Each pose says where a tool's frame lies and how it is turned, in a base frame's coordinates. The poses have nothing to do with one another.
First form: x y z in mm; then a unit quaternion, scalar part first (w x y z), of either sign.
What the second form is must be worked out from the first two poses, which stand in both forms.
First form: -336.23 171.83 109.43 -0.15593 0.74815 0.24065 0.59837
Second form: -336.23 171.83 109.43 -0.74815 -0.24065 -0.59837 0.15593
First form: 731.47 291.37 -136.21 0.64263 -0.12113 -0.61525 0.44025
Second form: 731.47 291.37 -136.21 -0.12113 -0.61525 0.44025 0.64263
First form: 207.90 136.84 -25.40 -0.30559 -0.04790 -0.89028 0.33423
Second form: 207.90 136.84 -25.40 0.04790 0.89028 -0.33423 0.30559
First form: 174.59 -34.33 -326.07 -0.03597 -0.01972 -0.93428 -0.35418
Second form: 174.59 -34.33 -326.07 0.01972 0.93428 0.35418 0.03597
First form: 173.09 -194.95 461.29 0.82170 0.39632 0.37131 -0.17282
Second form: 173.09 -194.95 461.29 0.39632 0.37131 -0.17282 0.82170
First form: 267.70 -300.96 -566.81 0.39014 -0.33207 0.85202 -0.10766
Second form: 267.70 -300.96 -566.81 -0.33207 0.85202 -0.10766 0.39014
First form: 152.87 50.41 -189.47 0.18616 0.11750 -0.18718 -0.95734
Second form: 152.87 50.41 -189.47 0.11750 -0.18718 -0.95734 0.18616
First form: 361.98 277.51 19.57 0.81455 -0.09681 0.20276 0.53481
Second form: 361.98 277.51 19.57 -0.09681 0.20276 0.53481 0.81455
